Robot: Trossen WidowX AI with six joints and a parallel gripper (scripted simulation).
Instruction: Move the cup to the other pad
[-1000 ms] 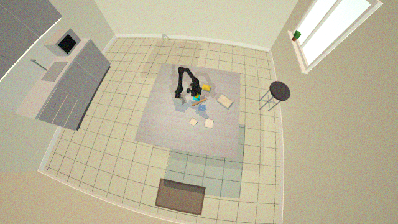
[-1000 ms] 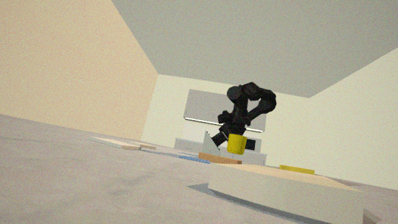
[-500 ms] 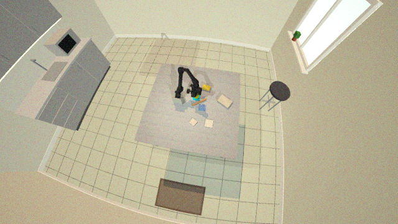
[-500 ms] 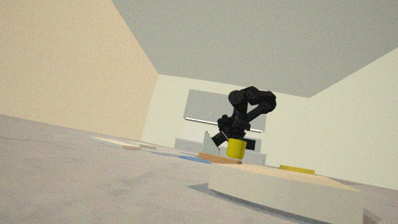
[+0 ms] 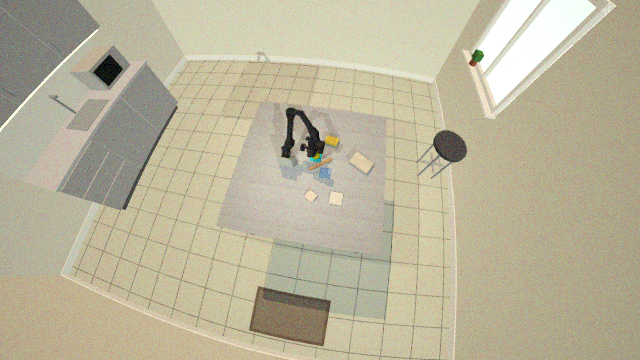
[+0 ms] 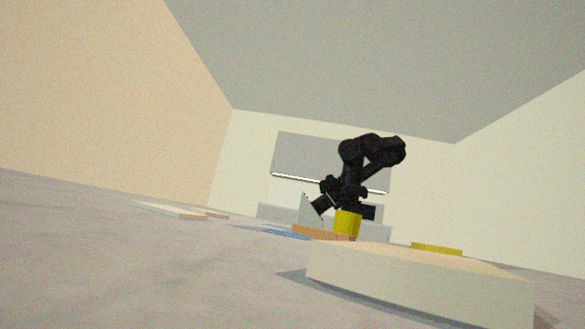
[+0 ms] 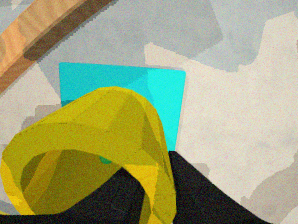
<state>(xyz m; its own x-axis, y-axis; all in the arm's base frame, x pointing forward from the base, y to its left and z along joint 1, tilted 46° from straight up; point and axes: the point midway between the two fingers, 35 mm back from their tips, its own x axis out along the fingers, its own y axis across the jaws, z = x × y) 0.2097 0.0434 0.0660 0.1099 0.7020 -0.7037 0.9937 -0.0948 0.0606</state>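
Right now my gripper tip is 20 mm short of the yellow cup. The rest, counted from my gripper tip: cyan pad 50 mm below, 30 mm ahead; then wooden bar 80 mm ahead, 70 mm to the right, 40 mm below; then blue pad 140 mm to the right, 130 mm ahead, 50 mm below.
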